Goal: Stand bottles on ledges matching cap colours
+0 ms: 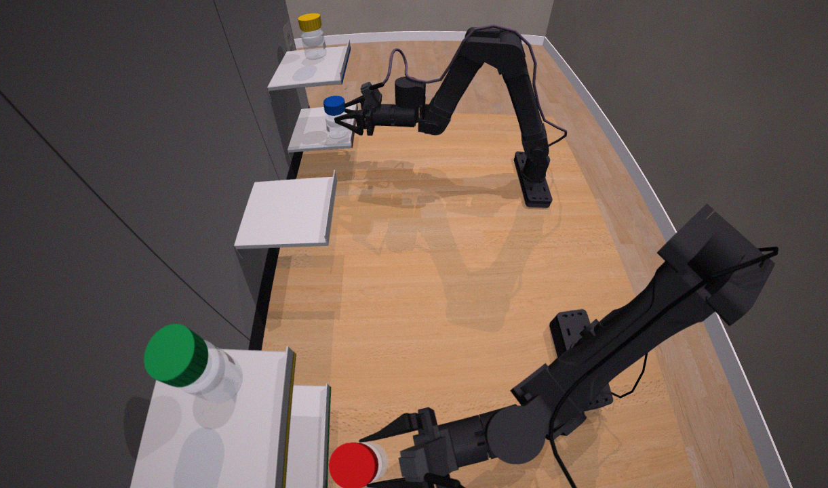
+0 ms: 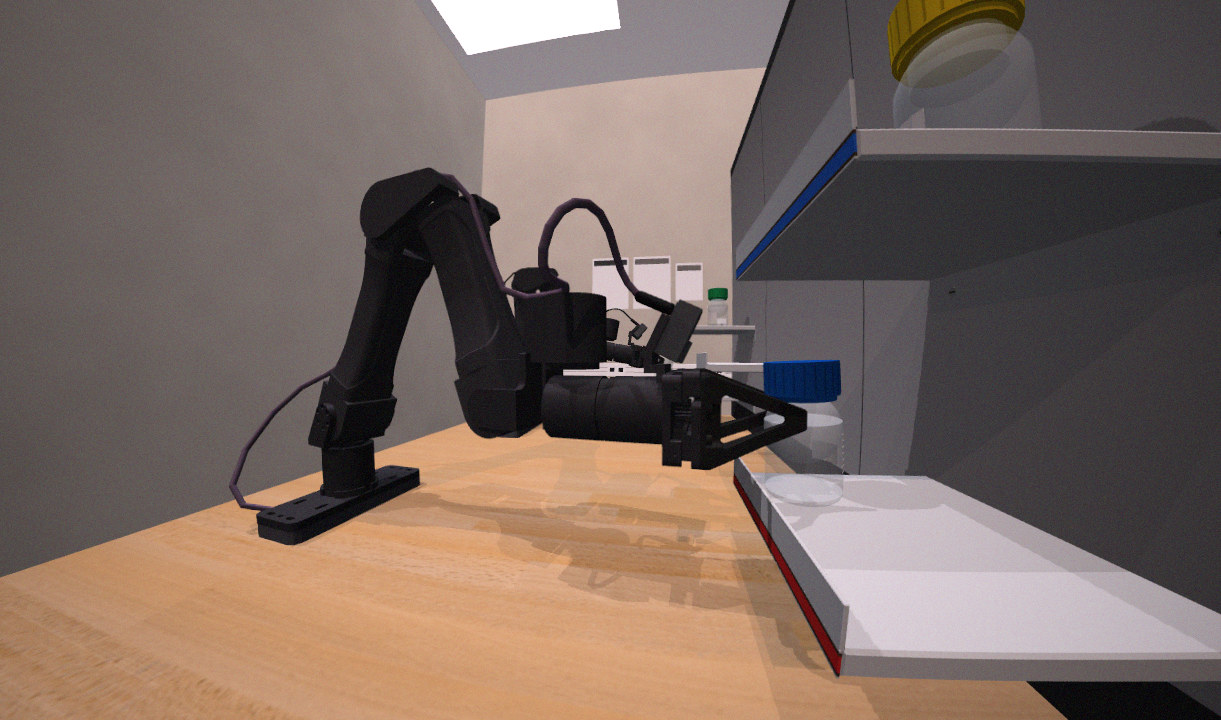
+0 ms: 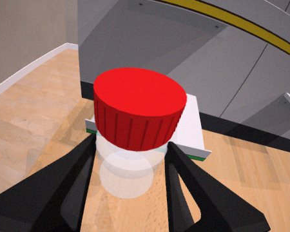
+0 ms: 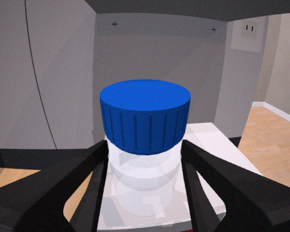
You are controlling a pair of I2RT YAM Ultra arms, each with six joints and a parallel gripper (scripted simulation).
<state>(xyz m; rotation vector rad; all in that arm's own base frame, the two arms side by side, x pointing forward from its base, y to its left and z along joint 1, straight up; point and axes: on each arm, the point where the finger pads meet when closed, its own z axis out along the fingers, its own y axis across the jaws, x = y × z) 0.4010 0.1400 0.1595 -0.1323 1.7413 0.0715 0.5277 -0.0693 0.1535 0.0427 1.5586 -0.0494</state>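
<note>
Right now the yellow-capped bottle is 17 cm above my right hand, 9 cm to the right of it and 6 cm ahead of it. Also, from my right hand: green-capped bottle 69 cm to the left, 17 cm above, 3 cm ahead; then grey wall 37 cm to the left, 28 cm above, 15 cm ahead; then blue-capped bottle 2 cm below, 1 cm ahead.
</note>
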